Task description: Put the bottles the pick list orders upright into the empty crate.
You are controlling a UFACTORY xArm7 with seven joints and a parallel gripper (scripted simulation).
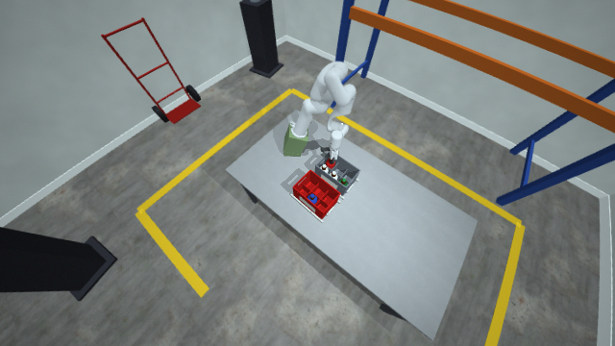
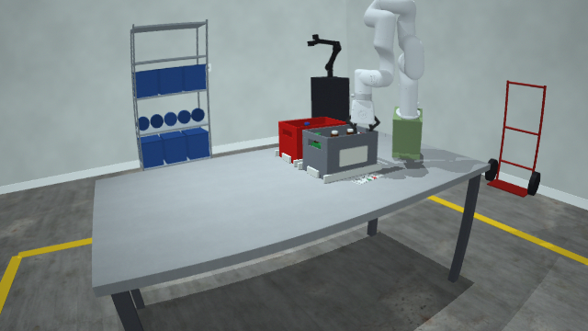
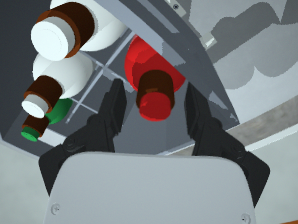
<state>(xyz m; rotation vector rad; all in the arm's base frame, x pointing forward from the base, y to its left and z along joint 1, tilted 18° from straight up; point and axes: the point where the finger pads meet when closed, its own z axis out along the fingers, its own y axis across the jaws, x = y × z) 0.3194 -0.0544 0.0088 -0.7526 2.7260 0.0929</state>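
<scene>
The red bottle lies 7 cm below my hand. From my hand the other things lie so: grey crate 8 cm ahead, 7 cm below, 6 cm to the right; then pick list 15 cm below, 10 cm to the left, 8 cm ahead; then white-label bottle 9 cm to the right, 7 cm below, 2 cm behind.
</scene>
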